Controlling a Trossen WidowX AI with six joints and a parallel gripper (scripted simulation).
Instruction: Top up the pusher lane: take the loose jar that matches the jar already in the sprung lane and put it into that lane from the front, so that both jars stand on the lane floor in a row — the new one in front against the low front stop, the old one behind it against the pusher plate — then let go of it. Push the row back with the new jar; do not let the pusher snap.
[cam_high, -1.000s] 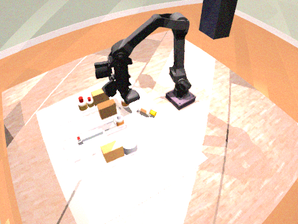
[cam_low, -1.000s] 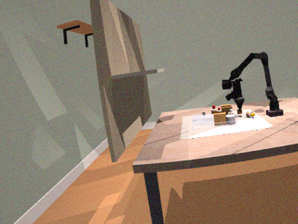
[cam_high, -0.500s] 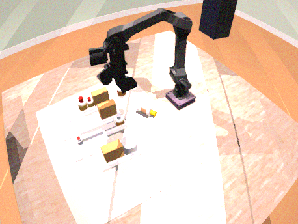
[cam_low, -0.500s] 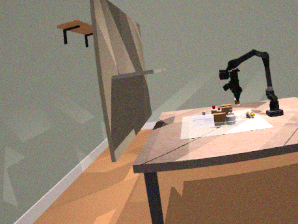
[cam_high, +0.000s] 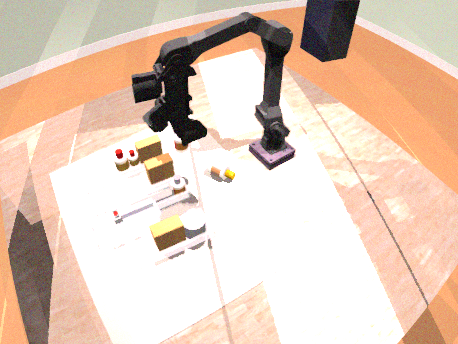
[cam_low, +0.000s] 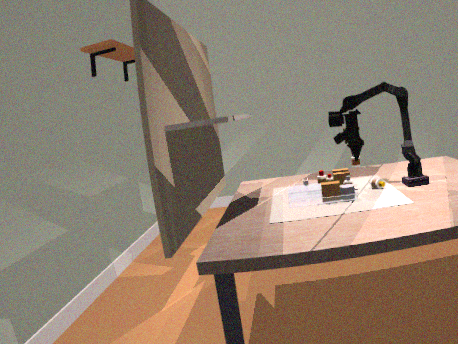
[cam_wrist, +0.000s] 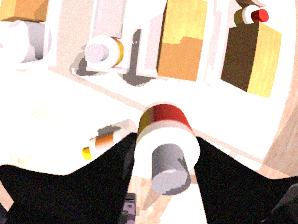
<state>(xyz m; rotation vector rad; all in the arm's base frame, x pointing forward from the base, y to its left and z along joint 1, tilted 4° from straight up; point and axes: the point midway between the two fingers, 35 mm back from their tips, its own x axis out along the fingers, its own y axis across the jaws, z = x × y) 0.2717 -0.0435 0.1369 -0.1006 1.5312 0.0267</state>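
Now: the grey cylinder 200 mm to the left of my gripper tip, 90 mm below it and 60 mm ahead of it. Also, from my gripper tip: pusher lane: 190 mm ahead, 100 mm to the left, 100 mm below; red mark: 230 mm ahead, 110 mm to the left, 50 mm below.
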